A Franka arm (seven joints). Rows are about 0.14 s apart.
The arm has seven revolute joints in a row. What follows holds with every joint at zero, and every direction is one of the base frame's. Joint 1 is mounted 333 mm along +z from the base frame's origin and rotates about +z. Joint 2 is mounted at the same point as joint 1 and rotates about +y. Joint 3 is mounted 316 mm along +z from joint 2 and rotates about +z. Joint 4 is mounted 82.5 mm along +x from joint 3 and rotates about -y. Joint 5 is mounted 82.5 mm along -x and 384 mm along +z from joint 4 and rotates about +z. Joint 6 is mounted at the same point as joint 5 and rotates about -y. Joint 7 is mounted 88 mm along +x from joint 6 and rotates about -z. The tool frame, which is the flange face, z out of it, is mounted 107 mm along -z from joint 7; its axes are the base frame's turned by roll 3.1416, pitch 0 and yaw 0 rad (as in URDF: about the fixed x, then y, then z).
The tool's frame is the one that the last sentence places.
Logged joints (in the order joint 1, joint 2, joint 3, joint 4, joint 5, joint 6, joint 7), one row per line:
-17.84, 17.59, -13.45, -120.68, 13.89, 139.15, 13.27
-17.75, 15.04, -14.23, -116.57, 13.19, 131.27, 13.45
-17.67, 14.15, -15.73, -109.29, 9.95, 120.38, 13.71
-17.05, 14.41, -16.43, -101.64, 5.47, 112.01, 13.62
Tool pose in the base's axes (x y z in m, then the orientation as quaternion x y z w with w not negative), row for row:
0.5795, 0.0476, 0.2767, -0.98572, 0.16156, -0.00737, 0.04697
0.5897, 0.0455, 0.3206, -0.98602, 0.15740, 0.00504, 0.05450
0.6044, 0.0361, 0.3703, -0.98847, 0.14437, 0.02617, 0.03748
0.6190, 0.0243, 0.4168, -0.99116, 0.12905, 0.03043, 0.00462
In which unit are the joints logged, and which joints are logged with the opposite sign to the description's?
The joints are logged in degrees. Opposite sign: joint 1.
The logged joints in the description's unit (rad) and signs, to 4 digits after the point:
0.3114, 0.3070, -0.2347, -2.1063, 0.2424, 2.4286, 0.2316
0.3098, 0.2625, -0.2484, -2.0345, 0.2302, 2.2911, 0.2347
0.3084, 0.2470, -0.2745, -1.9075, 0.1737, 2.1010, 0.2393
0.2976, 0.2515, -0.2868, -1.7740, 0.0955, 1.9549, 0.2377

